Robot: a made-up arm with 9 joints. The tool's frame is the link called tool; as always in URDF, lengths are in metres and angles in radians.
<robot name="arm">
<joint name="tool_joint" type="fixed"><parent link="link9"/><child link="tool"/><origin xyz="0.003 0.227 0.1" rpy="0 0 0"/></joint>
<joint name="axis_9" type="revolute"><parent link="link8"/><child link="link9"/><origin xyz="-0.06 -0.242 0.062" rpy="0 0 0"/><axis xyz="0 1 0"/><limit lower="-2.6" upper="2.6" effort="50" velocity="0.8"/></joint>
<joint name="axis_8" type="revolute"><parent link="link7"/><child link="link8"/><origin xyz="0.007 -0.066 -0.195" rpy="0 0 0"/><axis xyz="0 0 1"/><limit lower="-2.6" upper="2.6" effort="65" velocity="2.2"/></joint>
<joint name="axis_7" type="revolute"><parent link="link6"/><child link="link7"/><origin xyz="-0.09 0.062 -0.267" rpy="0 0 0"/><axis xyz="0 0 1"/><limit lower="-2.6" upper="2.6" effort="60" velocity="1.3"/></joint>
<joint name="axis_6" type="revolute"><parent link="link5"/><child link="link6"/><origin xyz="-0.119 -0.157 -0.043" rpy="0 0 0"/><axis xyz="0 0 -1"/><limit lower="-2.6" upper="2.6" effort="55" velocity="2.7"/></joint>
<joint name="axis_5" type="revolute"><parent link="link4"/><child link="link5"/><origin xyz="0.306 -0.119 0.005" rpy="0 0 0"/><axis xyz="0 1 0"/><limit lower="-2.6" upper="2.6" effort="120" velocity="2.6"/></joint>
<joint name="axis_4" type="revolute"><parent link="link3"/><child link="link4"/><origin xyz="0.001 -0.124 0.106" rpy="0 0 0"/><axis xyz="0 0 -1"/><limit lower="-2.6" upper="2.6" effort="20" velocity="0.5"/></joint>
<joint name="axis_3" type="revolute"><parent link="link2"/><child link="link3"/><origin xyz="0.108 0.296 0.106" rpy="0 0 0"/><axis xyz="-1 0 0"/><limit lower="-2.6" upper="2.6" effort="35" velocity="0.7"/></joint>
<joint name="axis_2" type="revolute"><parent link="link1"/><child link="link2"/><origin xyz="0.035 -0.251 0.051" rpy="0 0 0"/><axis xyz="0 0 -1"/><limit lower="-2.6" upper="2.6" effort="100" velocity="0.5"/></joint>
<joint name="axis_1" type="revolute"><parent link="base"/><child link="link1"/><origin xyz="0 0 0.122" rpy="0 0 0"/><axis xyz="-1 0 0"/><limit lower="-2.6" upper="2.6" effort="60" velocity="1.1"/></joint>
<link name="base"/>
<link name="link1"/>
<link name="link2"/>
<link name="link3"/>
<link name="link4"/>
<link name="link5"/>
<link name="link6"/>
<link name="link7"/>
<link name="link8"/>
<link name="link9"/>
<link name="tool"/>
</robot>
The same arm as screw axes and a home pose.
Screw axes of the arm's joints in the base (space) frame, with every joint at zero. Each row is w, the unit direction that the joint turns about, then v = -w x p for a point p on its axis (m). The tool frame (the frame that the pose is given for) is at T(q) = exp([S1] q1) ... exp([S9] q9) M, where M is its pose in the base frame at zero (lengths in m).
S1 = (-1, 0, 0, 0, -0.122, 0)
S2 = (0, 0, -1, 0.251, 0.035, 0)
S3 = (-1, 0, 0, 0, -0.279, 0.045)
S4 = (0, 0, -1, 0.079, 0.144, 0)
S5 = (0, 1, 0, -0.39, 0, 0.45)
S6 = (0, 0, -1, 0.355, 0.331, 0)
S7 = (0, 0, 1, -0.293, -0.241, 0)
S8 = (0, 0, 1, -0.359, -0.248, 0)
S9 = (0, 1, 0, 0.053, 0, 0.188)
M =
1 0 0 0.191
0 1 0 -0.374
0 0 1 0.047
0 0 0 1
Joint limits (rad, base to tool): -2.6..2.6 -2.6..2.6 -2.6..2.6 -2.6..2.6 -2.6..2.6 -2.6..2.6 -2.6..2.6 -2.6..2.6 -2.6..2.6

